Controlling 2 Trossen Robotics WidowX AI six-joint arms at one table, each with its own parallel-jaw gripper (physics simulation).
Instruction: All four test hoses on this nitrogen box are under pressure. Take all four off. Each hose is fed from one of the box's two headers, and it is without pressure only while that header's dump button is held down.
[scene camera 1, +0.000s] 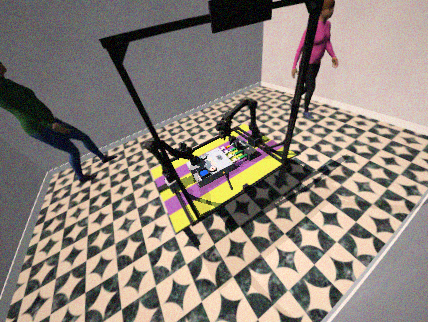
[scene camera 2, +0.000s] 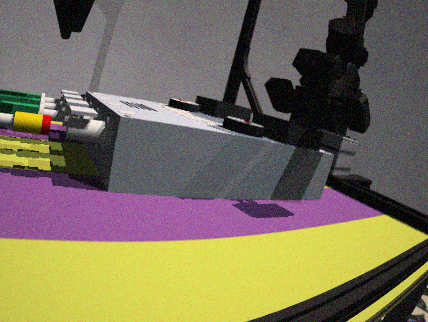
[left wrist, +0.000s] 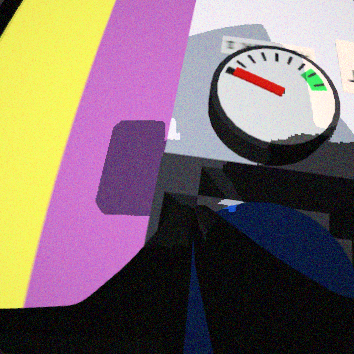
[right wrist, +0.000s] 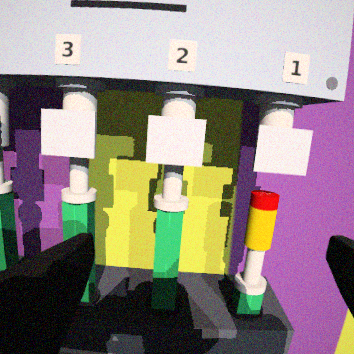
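Observation:
The left gripper (scene camera 2: 288, 135), (left wrist: 190, 216) is shut and it's touching a grey nitrogen box (left wrist: 229, 141), (right wrist: 280, 62). The right gripper (right wrist: 212, 246) is open and holds nothing. You'd also find a test hose (right wrist: 249, 285), a test hose (right wrist: 170, 204), and a test hose (right wrist: 78, 202), and there's a blue dump buttons (left wrist: 295, 238) as well.

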